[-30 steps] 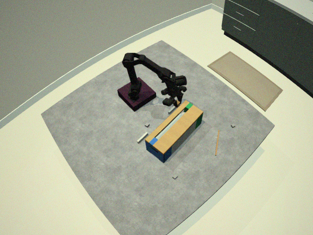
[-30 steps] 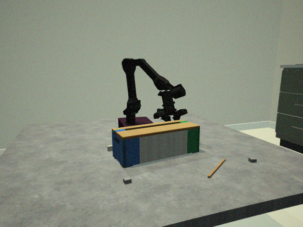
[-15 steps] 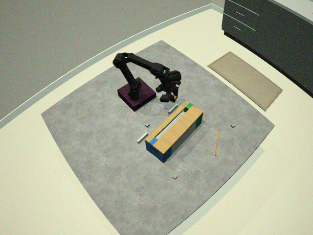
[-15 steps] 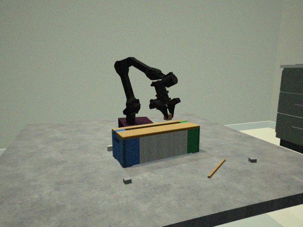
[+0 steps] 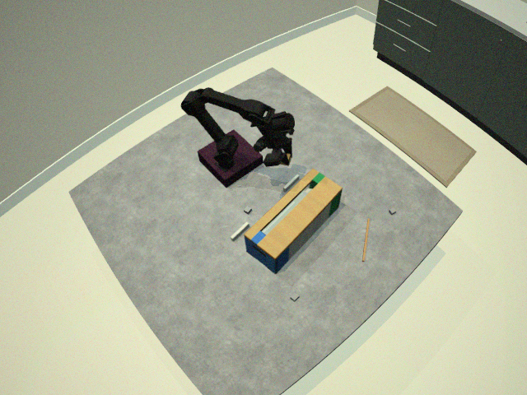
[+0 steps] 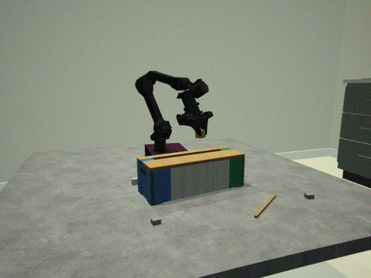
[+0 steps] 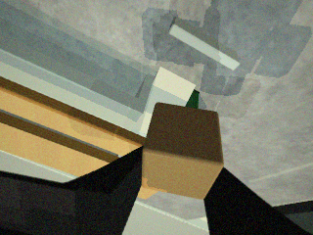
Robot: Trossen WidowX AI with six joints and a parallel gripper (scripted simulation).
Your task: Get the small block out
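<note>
Now: the tan block 20 mm behind my gripper tip and 10 mm to the right of it. The rest, counted from my gripper tip: orange stick 390 mm ahead, 170 mm below; then box 140 mm to the right, 110 mm below, 100 mm ahead.
</note>
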